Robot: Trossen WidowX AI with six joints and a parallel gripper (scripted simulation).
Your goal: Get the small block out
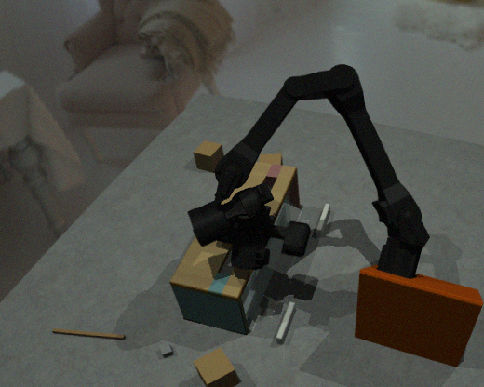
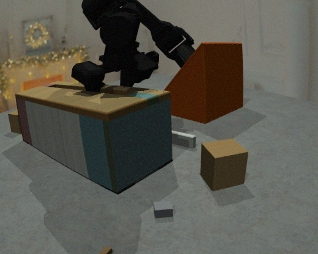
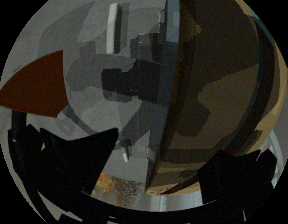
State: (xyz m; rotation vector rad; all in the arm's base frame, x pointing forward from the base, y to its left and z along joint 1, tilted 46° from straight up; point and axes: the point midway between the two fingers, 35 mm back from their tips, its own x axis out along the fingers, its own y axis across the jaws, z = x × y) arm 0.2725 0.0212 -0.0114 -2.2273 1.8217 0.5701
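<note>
Now: the box 4 cm ahead of my gripper tip, 3 cm below it and 2 cm to the right of it. Also, from my gripper tip: thin wooden stick 33 cm to the left, 27 cm ahead, 8 cm below; then tan block 5 cm ahead, 3 cm to the right; then grey piece 27 cm to the left, 9 cm ahead, 8 cm below.
</note>
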